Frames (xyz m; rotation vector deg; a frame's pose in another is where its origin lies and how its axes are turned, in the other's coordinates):
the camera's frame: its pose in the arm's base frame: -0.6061 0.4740 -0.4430 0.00 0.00 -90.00
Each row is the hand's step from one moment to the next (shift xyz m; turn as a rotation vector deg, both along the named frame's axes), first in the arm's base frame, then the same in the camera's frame.
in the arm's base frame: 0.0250 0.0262 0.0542 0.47 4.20 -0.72
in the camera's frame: -0.0262 0.0250 0.0542 -4.20 0.47 -0.72
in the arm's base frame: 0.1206 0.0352 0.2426 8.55 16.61 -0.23
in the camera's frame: -0.0352 0.1206 0.2426 -16.61 8.55 -0.23
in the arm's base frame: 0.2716 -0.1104 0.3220 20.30 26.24 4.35
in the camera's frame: 0.1104 0.2716 0.3220 -26.24 20.30 4.35
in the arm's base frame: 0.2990 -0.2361 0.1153 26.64 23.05 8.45
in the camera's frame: 0.2361 0.2990 0.1153 -23.05 26.64 8.45
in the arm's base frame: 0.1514 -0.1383 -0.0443 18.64 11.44 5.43
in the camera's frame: 0.1383 0.1514 -0.0443 -11.44 18.64 5.43
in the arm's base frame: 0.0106 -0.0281 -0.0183 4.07 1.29 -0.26
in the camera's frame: 0.0281 0.0106 -0.0183 -1.29 4.07 -0.26
